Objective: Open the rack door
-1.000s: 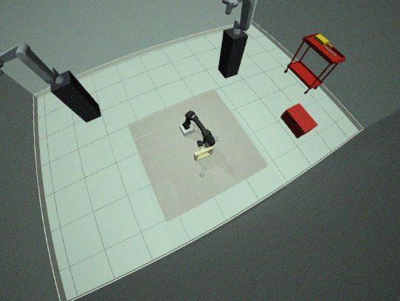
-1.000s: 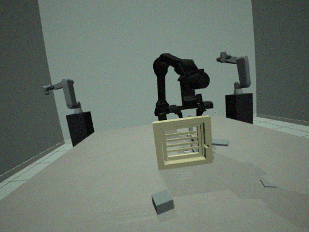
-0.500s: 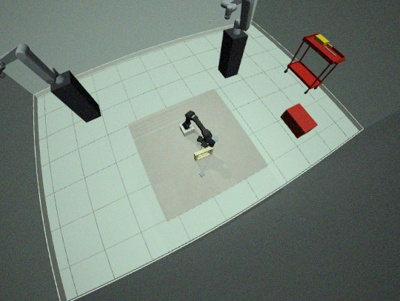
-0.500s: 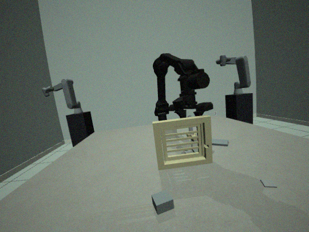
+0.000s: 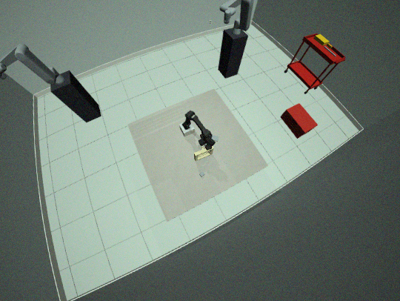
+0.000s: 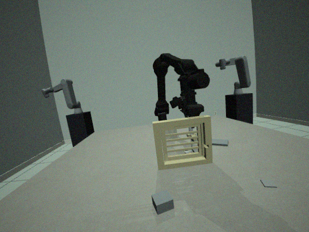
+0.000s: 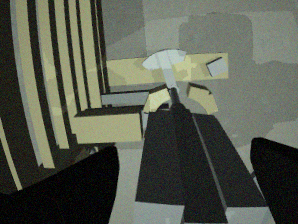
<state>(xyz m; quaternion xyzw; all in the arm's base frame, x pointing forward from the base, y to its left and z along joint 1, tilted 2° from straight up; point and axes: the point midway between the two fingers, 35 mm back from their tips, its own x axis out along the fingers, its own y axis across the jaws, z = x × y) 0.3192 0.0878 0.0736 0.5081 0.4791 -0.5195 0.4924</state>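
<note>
The handle is 1 cm to the right of my gripper tip and 2 cm below it. Round my gripper tip: small grey cube: 26 cm ahead, 17 cm to the right, 12 cm below.
</note>
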